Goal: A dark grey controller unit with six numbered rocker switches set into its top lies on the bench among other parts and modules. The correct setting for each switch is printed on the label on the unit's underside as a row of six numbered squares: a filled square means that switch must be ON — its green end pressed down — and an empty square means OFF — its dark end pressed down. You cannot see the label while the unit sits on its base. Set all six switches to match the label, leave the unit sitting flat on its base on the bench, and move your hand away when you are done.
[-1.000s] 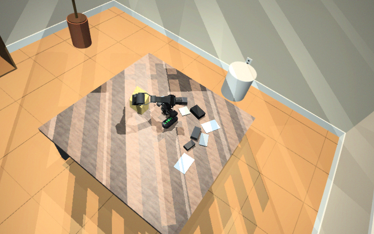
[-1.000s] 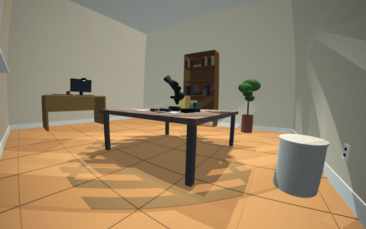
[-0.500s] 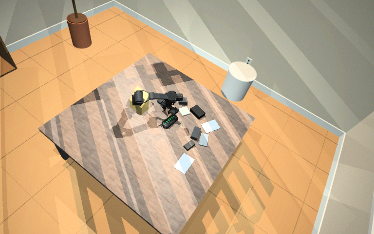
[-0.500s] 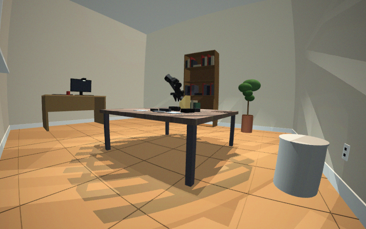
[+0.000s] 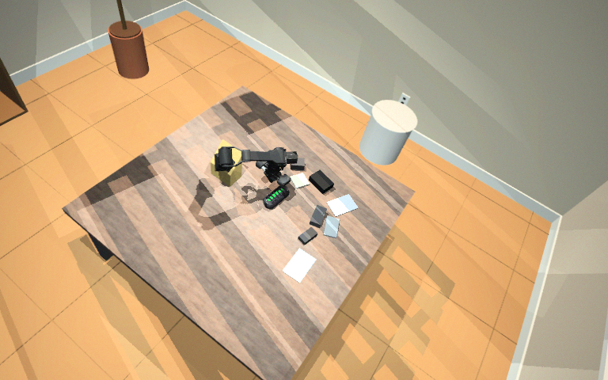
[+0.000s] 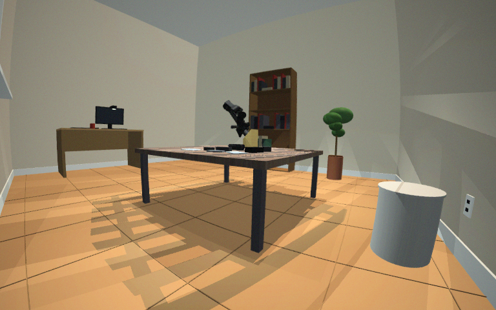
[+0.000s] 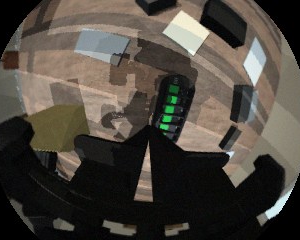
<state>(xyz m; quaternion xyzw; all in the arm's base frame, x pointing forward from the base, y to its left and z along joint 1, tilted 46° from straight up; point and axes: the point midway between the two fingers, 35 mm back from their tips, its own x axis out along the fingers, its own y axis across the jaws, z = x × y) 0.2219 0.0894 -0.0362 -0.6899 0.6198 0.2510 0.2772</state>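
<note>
Now: the cream card 50 mm ahead of my gripper tip, 190 mm to the left of it and 100 mm below it. Round my gripper tip: dark box (140 mm ahead, 260 mm to the left, 90 mm below); grey plate (360 mm ahead, 90 mm to the left, 100 mm below).
</note>
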